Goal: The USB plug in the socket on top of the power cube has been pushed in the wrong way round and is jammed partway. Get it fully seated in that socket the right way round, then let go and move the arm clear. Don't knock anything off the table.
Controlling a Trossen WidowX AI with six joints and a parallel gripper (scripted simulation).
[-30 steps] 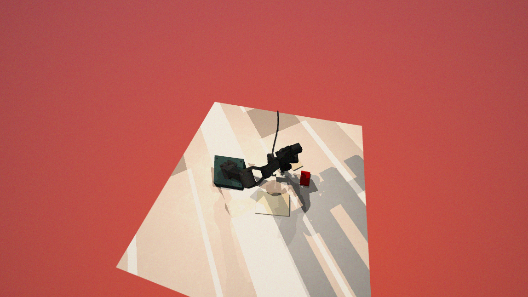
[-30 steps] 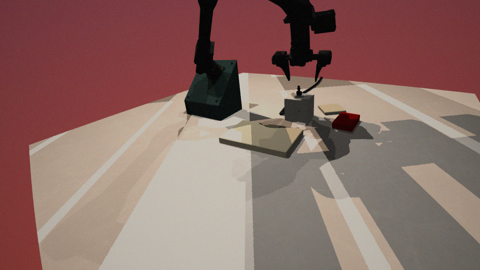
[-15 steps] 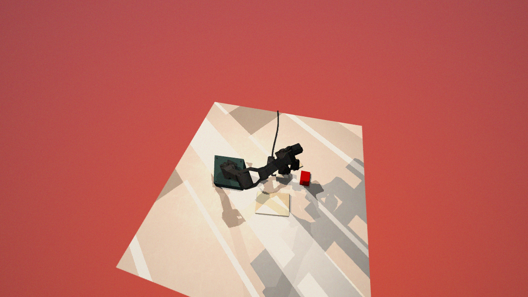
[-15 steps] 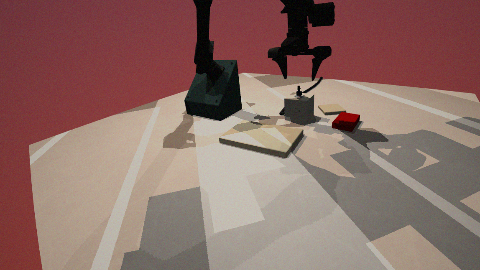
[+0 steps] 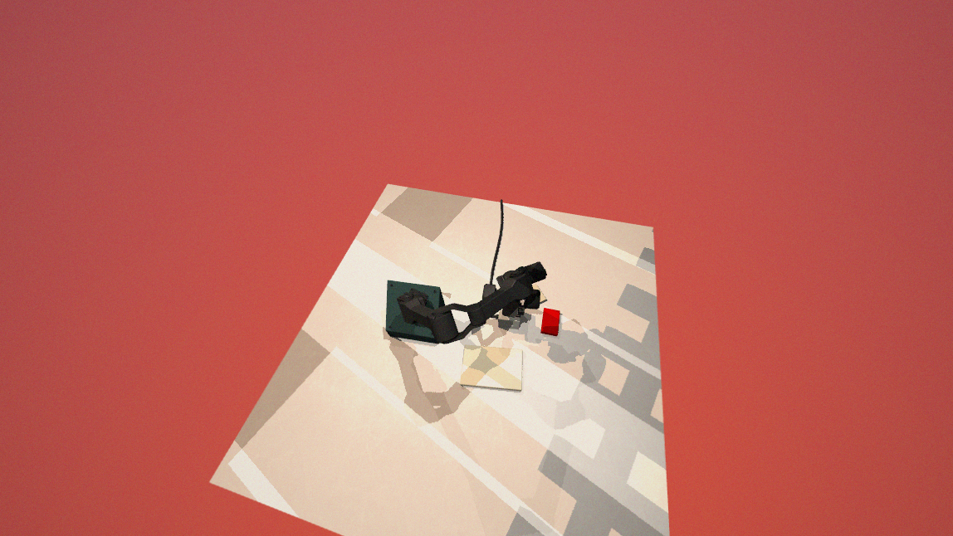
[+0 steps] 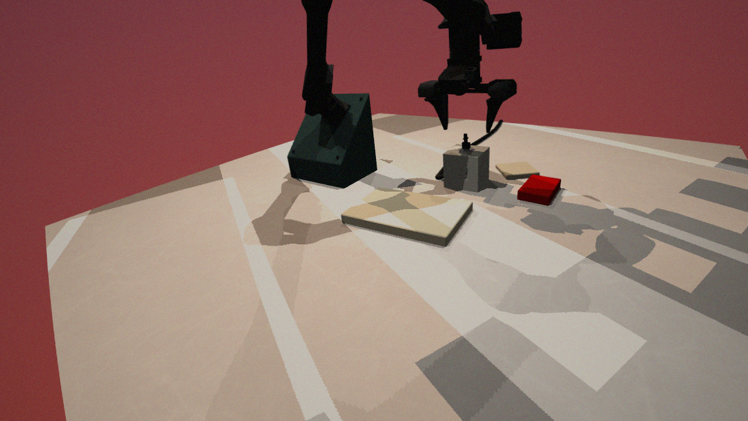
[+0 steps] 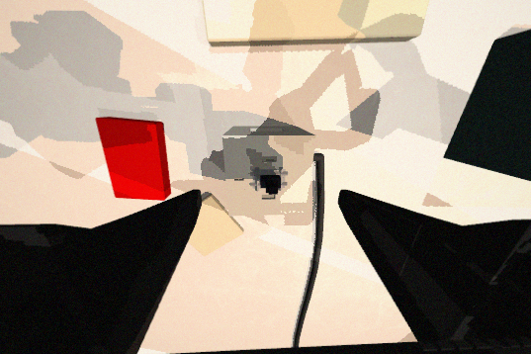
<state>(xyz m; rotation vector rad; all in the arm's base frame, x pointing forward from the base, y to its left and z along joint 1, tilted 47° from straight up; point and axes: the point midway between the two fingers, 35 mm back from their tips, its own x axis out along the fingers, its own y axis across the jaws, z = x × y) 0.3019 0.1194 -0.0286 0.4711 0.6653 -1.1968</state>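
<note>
Now: gripper tip 3 cm above the black usb plug. The rest, counted from my gripper tip: red block 15 cm ahead, 4 cm to the left, 11 cm below; small tan tile 5 cm ahead, 13 cm to the left, 11 cm below; socket 1 cm to the left, 5 cm below.
</note>
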